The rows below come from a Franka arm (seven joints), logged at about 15 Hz.
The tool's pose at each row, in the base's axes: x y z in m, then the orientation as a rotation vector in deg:
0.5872 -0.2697 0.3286 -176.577 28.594 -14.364
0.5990 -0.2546 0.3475 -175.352 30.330 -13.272
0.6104 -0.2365 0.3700 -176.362 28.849 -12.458
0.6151 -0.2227 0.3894 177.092 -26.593 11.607
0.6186 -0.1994 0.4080 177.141 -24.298 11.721
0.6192 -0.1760 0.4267 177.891 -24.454 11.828
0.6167 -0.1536 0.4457 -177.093 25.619 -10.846
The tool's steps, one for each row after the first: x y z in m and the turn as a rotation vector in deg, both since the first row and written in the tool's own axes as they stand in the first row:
0.0093 -0.0187 -0.0170 0.787 -0.781 1.306
0.0177 -0.0402 -0.0377 0.101 -1.238 0.213
0.0208 -0.0555 -0.0563 -1.256 -1.591 -1.389
0.0197 -0.0793 -0.0745 -1.394 -1.488 -2.862
0.0158 -0.1024 -0.0933 -0.633 -1.574 -2.767
0.0094 -0.1235 -0.1128 -0.023 -2.278 -1.898

